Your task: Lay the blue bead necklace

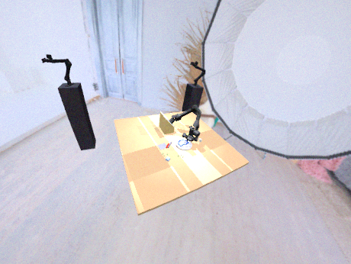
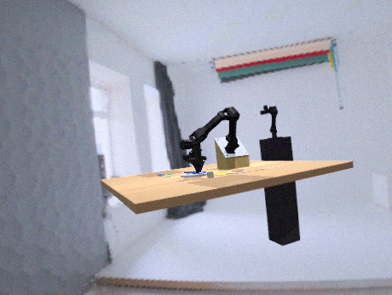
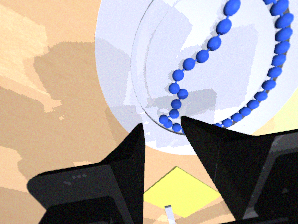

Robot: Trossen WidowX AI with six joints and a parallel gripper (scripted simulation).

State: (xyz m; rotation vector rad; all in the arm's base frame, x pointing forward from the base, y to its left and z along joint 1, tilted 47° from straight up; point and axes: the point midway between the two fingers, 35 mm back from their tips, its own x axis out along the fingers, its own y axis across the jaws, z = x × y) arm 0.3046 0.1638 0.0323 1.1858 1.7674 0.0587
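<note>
My gripper tip is now 7 cm to the left of the round bead board and 1 cm above it. Round my gripper tip: yellow flat piece (13 cm behind, 9 cm to the left, 2 cm below); grey-white stick (18 cm behind, 16 cm to the left, 2 cm below); white cylinder (17 cm to the left).
</note>
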